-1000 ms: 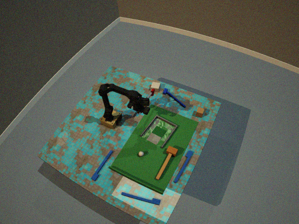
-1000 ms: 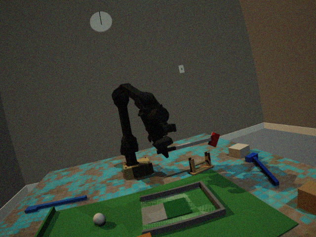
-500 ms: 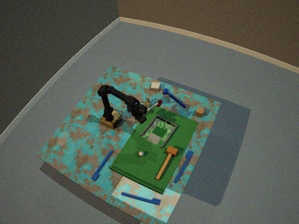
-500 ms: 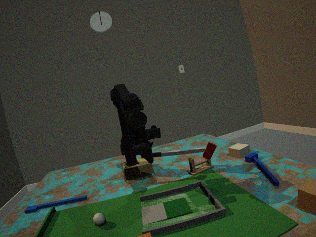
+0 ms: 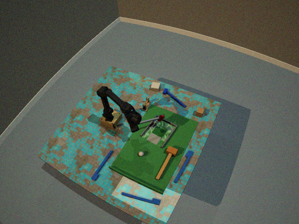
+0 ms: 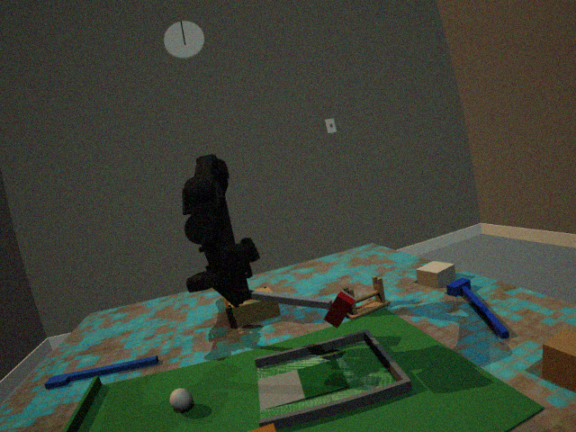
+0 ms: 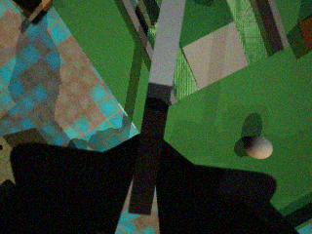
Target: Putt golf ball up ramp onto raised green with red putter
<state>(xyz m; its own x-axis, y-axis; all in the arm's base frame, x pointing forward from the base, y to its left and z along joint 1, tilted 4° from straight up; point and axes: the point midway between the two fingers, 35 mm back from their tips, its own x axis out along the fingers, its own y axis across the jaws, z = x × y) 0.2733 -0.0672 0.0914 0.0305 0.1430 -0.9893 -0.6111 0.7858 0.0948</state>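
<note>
Right now the red putter is 90 mm ahead of my gripper tip, 70 mm to the left of it and 10 mm above it. Also, from my gripper tip: white golf ball (110 mm ahead, 170 mm to the right, 110 mm below); green mat (200 mm ahead, 50 mm to the right, 130 mm below); blue hammer (210 mm ahead, 480 mm to the left, 120 mm below).
</note>
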